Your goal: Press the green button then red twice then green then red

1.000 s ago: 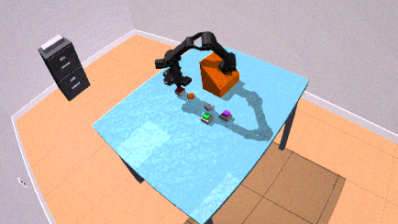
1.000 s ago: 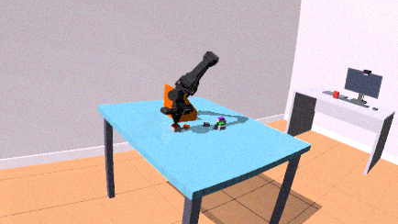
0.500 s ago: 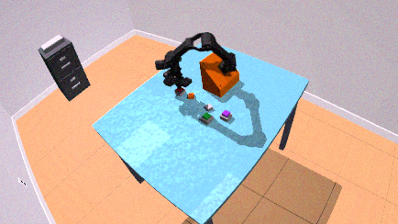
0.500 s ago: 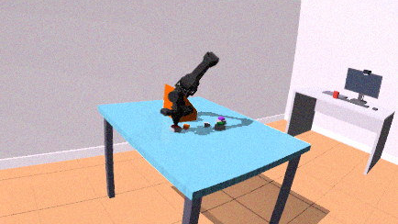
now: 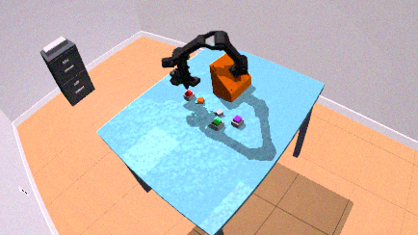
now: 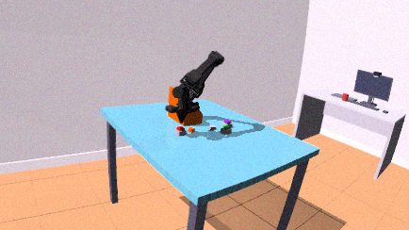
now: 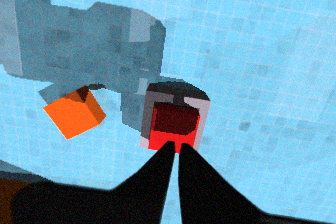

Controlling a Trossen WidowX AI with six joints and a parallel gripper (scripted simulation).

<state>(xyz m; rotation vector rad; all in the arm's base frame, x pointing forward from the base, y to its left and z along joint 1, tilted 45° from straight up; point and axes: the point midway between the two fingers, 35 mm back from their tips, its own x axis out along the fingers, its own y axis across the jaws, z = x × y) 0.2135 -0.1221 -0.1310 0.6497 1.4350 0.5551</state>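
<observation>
My gripper tip is now 30 mm above the red button. Also, from my gripper tip: green button (270 mm to the left, 80 mm ahead, 30 mm below); then small orange block (80 mm to the left, 50 mm below, 10 mm behind); then small pale block (220 mm to the left, 50 mm below, 10 mm ahead).
</observation>
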